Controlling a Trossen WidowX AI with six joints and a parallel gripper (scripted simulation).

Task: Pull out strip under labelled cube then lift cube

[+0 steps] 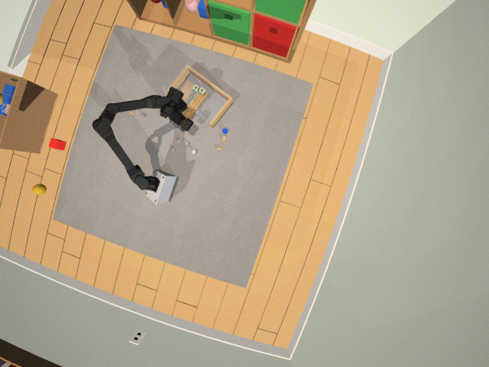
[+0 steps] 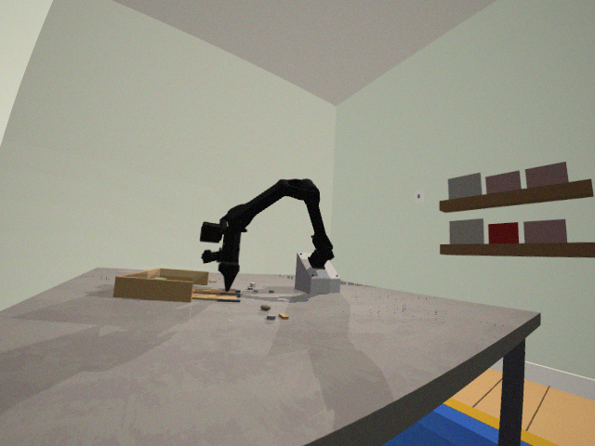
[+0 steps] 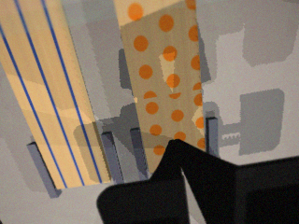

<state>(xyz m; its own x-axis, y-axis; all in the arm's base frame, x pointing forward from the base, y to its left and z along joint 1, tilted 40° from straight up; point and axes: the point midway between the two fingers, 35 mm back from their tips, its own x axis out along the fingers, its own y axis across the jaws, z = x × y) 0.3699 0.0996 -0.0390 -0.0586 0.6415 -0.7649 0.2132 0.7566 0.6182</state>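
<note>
Right now the orange-dotted strip is 100 mm ahead of my gripper tip and 20 mm to the right of it.
</note>
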